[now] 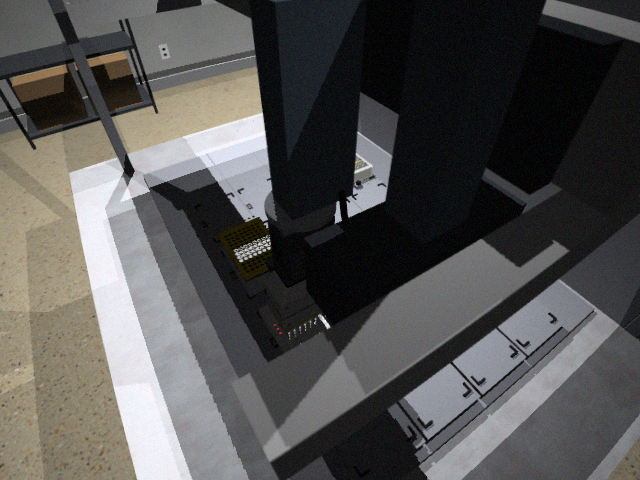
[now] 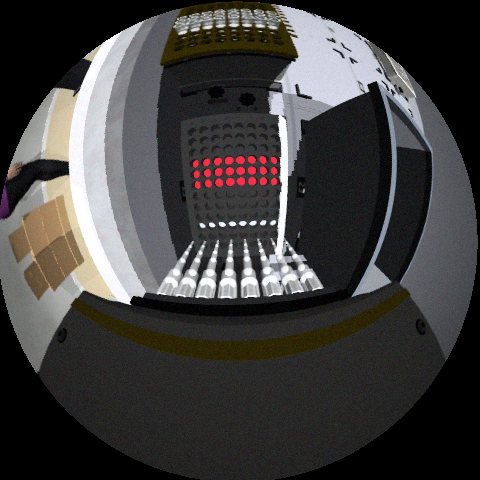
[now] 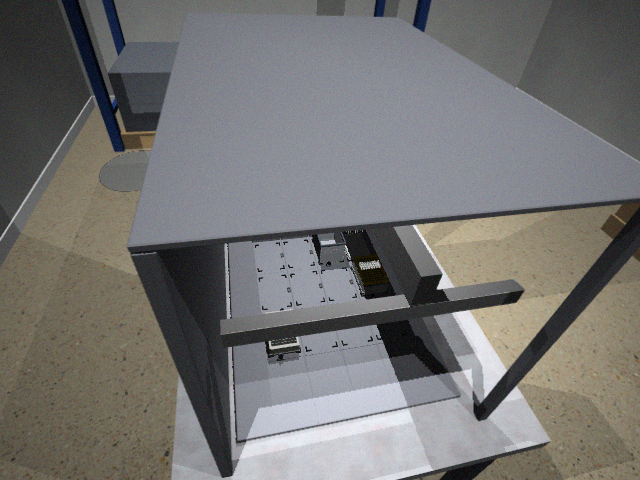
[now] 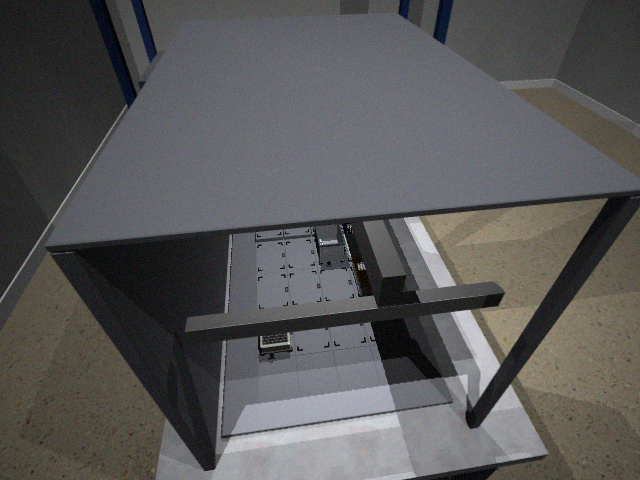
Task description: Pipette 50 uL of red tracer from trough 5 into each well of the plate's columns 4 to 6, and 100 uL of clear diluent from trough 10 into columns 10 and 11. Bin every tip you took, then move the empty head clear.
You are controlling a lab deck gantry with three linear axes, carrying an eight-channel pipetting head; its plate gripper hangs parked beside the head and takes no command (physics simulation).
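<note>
The plate [image 2: 186, 150] lies below the head, in shadow. Its columns 4 to 6 show red in every well; column 10 shows pale, bright wells. The eight-channel head [image 1: 294, 258] carries eight clear tips [image 2: 250, 285] [image 1: 302, 328], their ends near the plate's last columns; the exact column and tip depth cannot be told. The yellow tip rack [image 1: 251, 271] [image 2: 230, 56] [image 3: 374, 276] holds several rows of tips and has empty holes. The trough block [image 1: 364, 166] [image 3: 284, 346] [image 4: 275, 343] stands far from the head. The parked plate gripper cannot be made out.
The dark tip bin [image 2: 345, 190] [image 3: 332, 258] [image 4: 332, 256] stands beside the plate, its wall rising close to the head. A gantry beam [image 1: 392, 330] [image 3: 330, 317] [image 4: 310, 315] crosses above the deck. Cardboard boxes [image 2: 45, 240] and part of a person [image 2: 40, 175] show beyond the bench.
</note>
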